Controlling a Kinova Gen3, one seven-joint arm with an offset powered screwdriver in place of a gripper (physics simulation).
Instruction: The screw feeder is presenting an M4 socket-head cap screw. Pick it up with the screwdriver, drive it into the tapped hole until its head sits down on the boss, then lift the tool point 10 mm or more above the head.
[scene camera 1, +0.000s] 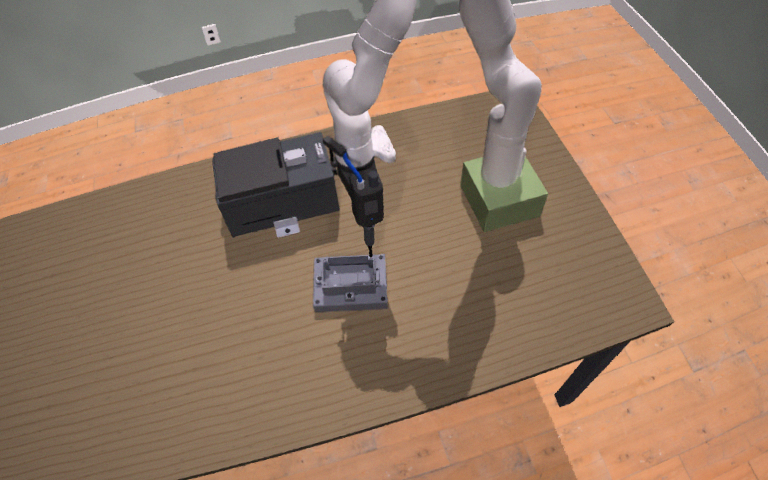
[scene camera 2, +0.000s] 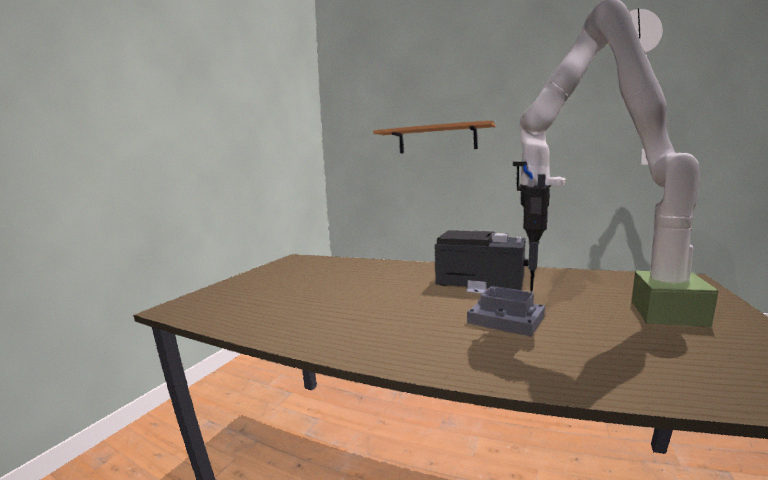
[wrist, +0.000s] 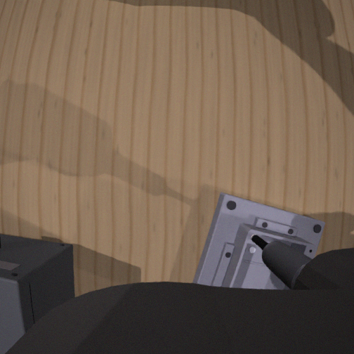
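The black screwdriver (scene camera 1: 370, 254) (scene camera 2: 531, 289) (wrist: 254, 238) points straight down, its thin tip over or beside the grey housing's back right corner in the scene views. Whether the tip touches the housing or carries a screw cannot be told. The grey housing (scene camera 1: 333, 301) (scene camera 2: 498, 323) (wrist: 220, 240) lies flat, with an open cavity and several dark holes; which one is the tapped hole is unclear. The dark screw feeder (scene camera 1: 277, 204) (scene camera 2: 478, 264) (wrist: 55, 281) stands behind it. Its pale presenting plate (scene camera 1: 279, 226) (scene camera 2: 474, 284) has a dark spot; whether that is a screw is unclear.
The arm's green base block (scene camera 1: 512, 212) (scene camera 2: 676, 305) stands on the table (scene camera 1: 169, 339) (scene camera 2: 339, 322) (wrist: 150, 100) to the right of the housing. The feeder is close behind and left of the screwdriver. The arm casts shadows across the table.
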